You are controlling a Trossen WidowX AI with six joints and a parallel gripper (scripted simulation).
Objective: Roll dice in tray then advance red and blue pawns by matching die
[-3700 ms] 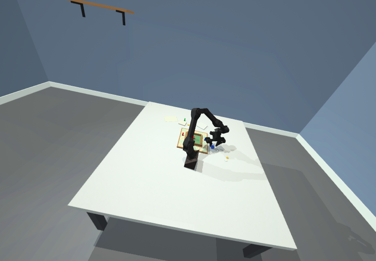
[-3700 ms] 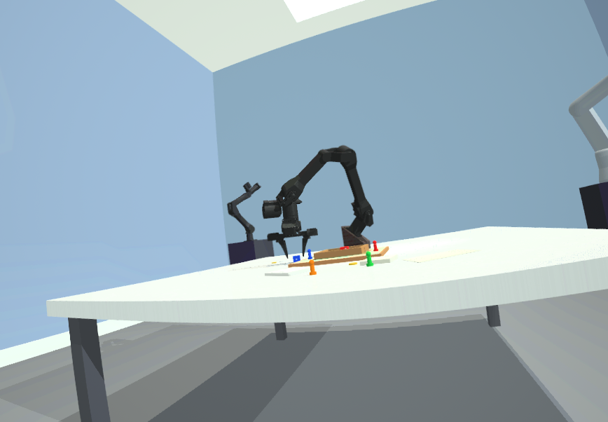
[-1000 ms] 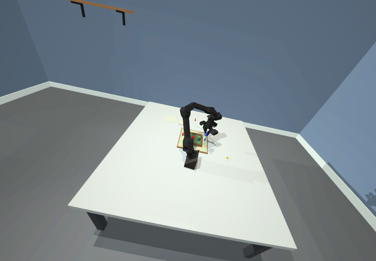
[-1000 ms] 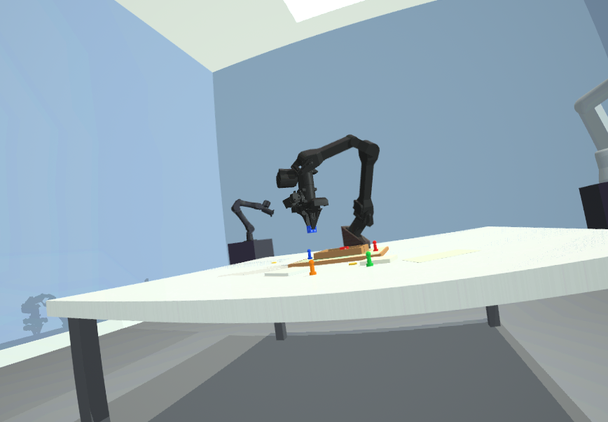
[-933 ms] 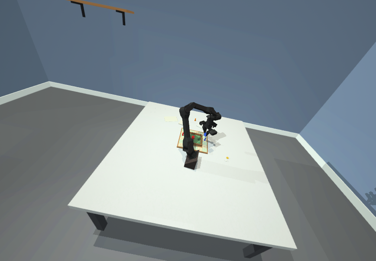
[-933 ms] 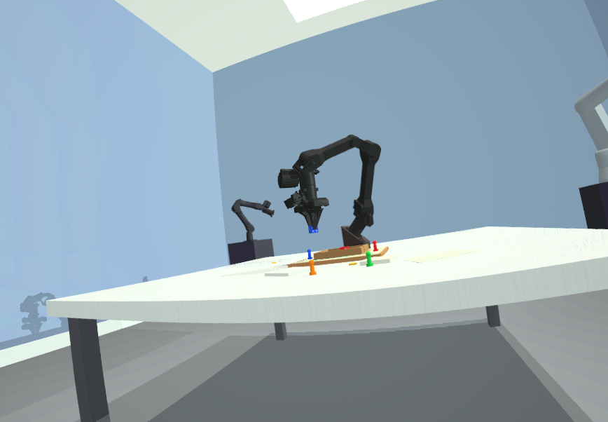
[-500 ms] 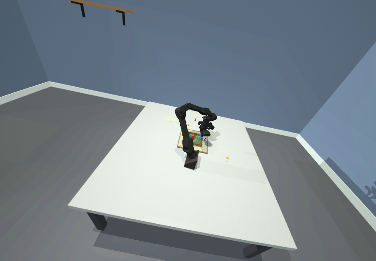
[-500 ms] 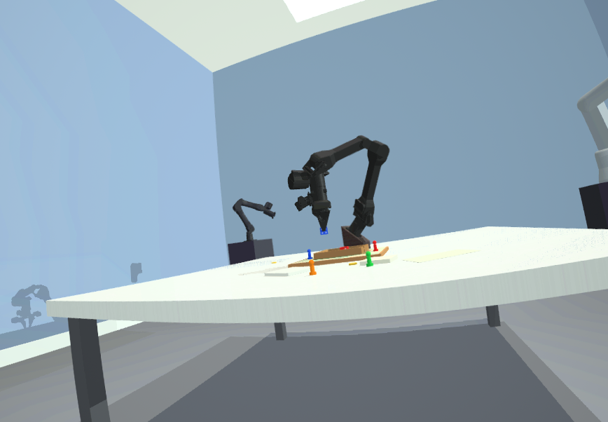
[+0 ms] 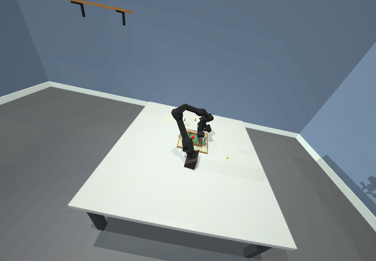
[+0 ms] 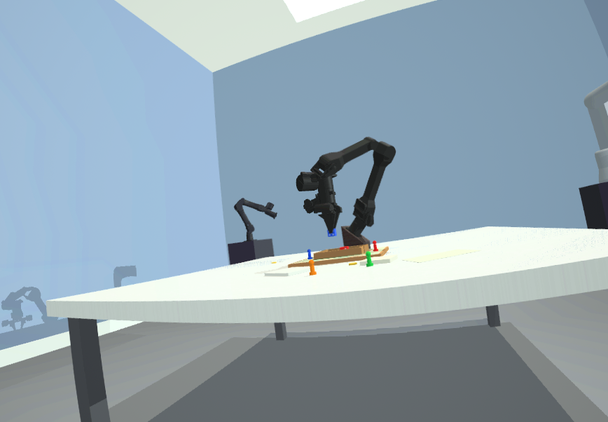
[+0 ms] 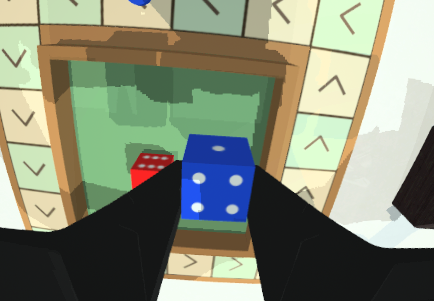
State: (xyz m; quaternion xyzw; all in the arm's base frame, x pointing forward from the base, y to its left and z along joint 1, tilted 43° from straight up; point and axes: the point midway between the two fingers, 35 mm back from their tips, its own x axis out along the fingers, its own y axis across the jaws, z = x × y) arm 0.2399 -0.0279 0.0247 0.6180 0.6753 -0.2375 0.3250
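Right now my gripper tip is 160 mm to the right of the red pawn, 60 mm above it and 40 mm short of it. From my gripper tip the other things lie so: blue pawn: 70 mm to the right, 60 mm below, 60 mm ahead; then white card: 310 mm ahead, 90 mm below, 10 mm to the right; then green tray: 80 mm below, 40 mm to the left, 30 mm ahead.
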